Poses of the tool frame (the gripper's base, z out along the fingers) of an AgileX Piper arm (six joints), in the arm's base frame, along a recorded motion.
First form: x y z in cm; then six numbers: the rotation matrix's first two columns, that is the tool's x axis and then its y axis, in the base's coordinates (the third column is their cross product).
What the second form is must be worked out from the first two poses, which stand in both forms.
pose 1, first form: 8.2 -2.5 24.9 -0.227 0.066 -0.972 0.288 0.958 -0.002
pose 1, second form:
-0.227 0.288 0.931 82
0.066 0.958 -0.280 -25
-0.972 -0.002 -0.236 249
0 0 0 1

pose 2, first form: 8.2 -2.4 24.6 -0.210 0.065 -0.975 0.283 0.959 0.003
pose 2, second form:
-0.210 0.283 0.935 82
0.065 0.959 -0.275 -24
-0.975 0.003 -0.220 246
0 0 0 1

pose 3, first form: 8.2 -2.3 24.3 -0.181 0.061 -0.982 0.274 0.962 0.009
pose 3, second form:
-0.181 0.274 0.945 82
0.061 0.962 -0.267 -23
-0.982 0.009 -0.191 243
0 0 0 1

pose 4, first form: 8.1 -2.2 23.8 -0.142 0.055 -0.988 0.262 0.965 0.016
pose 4, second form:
-0.142 0.262 0.954 81
0.055 0.965 -0.257 -22
-0.988 0.016 -0.151 238
0 0 0 1

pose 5, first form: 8.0 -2.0 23.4 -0.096 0.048 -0.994 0.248 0.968 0.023
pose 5, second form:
-0.096 0.248 0.963 80
0.048 0.968 -0.244 -20
-0.994 0.023 -0.105 234
0 0 0 1

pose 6, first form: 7.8 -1.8 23.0 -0.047 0.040 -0.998 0.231 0.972 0.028
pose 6, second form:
-0.047 0.231 0.971 78
0.040 0.972 -0.229 -18
-0.998 0.028 -0.055 230
0 0 0 1

